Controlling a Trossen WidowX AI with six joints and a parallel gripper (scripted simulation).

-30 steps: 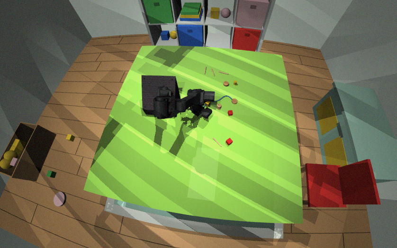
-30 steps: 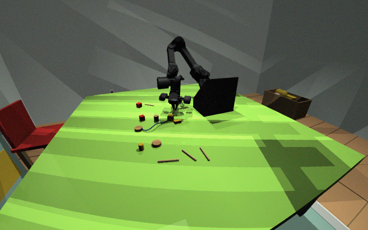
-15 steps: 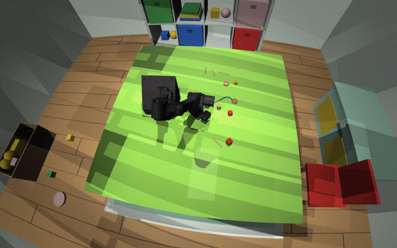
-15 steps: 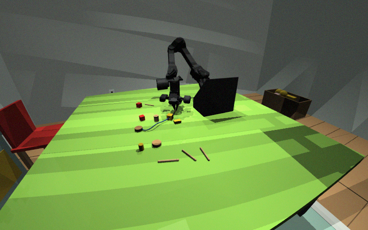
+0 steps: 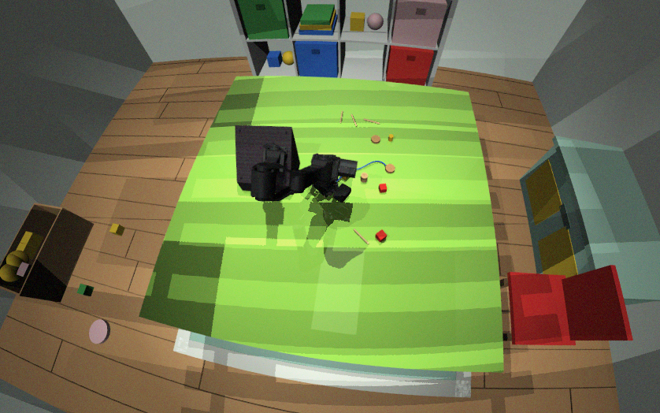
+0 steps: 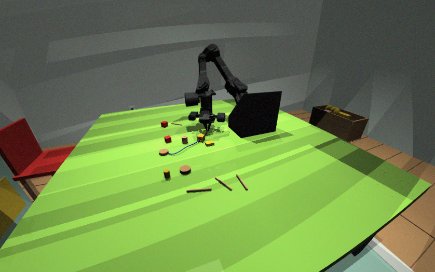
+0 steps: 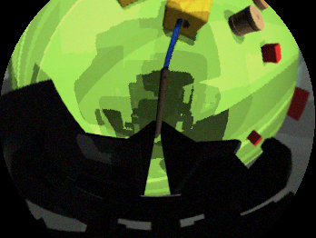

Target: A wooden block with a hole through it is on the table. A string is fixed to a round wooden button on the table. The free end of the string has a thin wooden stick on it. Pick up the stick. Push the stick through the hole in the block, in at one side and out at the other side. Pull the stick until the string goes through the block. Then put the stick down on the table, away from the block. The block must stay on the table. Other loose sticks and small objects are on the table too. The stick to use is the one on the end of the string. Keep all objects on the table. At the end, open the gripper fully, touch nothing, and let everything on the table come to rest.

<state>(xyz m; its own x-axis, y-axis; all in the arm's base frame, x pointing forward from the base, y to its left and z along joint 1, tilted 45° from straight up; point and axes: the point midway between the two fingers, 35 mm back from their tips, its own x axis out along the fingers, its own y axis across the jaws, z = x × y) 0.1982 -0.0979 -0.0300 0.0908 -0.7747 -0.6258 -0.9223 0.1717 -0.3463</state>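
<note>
Now: the thin wooden stick 2 cm ahead of my gripper tip, 4 cm to the left of it and 1 cm above it. The rest, counted from my gripper tip: yellow cylinder 21 cm ahead, 34 cm to the left, 1 cm above; then round wooden button 23 cm ahead, 18 cm to the left, 1 cm above; then brown cylinder 13 cm ahead, 11 cm to the left, 2 cm above.
</note>
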